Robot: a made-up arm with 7 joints.
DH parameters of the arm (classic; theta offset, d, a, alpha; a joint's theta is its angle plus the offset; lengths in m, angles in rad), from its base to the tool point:
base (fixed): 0 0 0 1.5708
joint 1: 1.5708 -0.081 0 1.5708
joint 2: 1.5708 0 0 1.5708
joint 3: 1.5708 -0.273 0 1.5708
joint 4: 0 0 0 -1.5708
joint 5: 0 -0.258 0 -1.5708
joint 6: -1.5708 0 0 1.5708
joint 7: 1.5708 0 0 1.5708
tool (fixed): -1.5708 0 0 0
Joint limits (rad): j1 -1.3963..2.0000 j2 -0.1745..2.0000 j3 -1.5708..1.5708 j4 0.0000..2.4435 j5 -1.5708..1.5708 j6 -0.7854..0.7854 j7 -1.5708..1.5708
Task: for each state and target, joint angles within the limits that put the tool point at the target. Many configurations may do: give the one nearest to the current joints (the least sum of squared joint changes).
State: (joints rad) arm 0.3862 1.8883 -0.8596 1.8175 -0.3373 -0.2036 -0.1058
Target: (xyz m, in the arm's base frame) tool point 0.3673 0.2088 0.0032
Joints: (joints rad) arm 1.0635 0.9402 -0.7894 1.4986 -0.3373 -0.2036 -0.1058
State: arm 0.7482 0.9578 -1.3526 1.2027 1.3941 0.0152 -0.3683
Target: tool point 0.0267 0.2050 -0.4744
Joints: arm 0.0562 0.6341 -1.5708 0.7809 1.3941 0.0152 -0.3683
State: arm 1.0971 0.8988 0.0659 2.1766 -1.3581 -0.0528 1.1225
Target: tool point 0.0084 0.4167 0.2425
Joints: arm 1.4242 1.4334 0.2934 1.3527 -1.3581 -0.0528 1.1225
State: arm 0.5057 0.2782 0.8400 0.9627 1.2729 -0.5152 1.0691
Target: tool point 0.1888 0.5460 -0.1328
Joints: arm 0.6669 0.9653 0.8967 0.4237 1.2729 -0.5152 1.0691
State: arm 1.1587 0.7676 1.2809 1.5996 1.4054 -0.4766 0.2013
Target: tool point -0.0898 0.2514 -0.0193
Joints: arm 1.7825 0.9388 1.5708 2.3973 1.4054 -0.4766 0.2013
